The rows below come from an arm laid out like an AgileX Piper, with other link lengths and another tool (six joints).
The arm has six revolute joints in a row. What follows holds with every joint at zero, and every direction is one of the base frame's.
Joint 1 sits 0.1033 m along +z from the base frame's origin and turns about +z.
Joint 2 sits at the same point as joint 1 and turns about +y.
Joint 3 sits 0.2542 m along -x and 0.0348 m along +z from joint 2 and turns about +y.
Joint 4 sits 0.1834 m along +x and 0.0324 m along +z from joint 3 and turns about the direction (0.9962, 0, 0.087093).
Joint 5 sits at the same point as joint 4 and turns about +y.
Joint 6 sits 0.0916 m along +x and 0.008 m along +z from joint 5 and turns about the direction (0.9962, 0, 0.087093).
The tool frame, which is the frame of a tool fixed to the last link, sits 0.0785 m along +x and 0.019 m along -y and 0.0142 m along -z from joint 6; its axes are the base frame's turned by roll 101.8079, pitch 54.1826 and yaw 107.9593 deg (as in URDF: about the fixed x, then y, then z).
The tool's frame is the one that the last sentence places.
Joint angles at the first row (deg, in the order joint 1, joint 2, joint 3, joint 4, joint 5, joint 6):
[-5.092, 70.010, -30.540, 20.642, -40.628, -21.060]
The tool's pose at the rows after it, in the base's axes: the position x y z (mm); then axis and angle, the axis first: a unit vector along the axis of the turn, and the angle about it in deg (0 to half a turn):
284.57 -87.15 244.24 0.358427 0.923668 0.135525 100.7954
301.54 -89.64 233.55 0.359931 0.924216 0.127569 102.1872
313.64 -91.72 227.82 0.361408 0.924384 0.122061 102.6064
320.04 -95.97 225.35 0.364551 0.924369 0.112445 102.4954
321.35 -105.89 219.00 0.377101 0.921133 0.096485 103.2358
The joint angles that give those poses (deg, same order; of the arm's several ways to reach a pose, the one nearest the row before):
[-5.093, 77.146, -33.079, 20.520, -44.048, -20.821]
[-5.093, 82.330, -35.424, 20.520, -45.382, -20.571]
[-5.091, 85.856, -37.429, 20.633, -46.437, -20.573]
[-5.581, 87.918, -38.725, 20.712, -47.230, -20.947]
[-7.232, 89.511, -39.135, 20.715, -47.453, -21.041]

